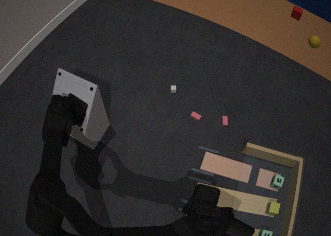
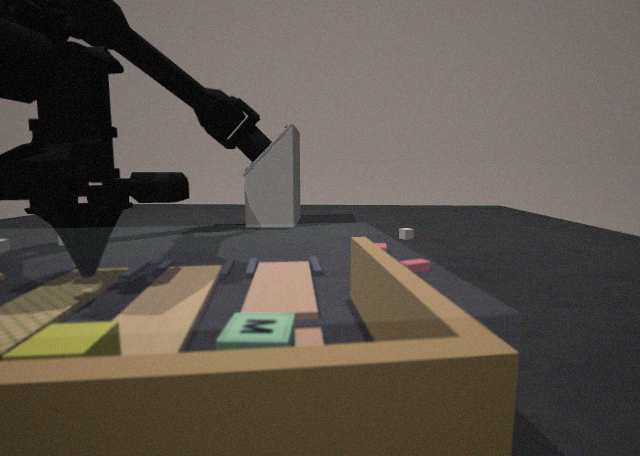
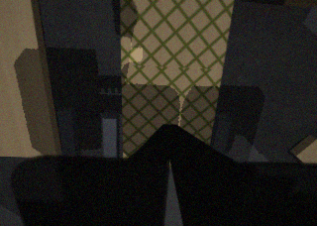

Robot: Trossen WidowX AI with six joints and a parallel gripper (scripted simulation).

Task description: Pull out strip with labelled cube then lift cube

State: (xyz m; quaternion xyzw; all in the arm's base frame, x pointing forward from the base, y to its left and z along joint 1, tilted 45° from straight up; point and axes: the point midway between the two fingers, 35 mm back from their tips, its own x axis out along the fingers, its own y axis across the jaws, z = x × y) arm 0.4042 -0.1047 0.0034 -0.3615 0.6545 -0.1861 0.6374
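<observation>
The green cross-hatched strip is 90 mm ahead of my gripper tip and 20 mm to the left of it.
</observation>
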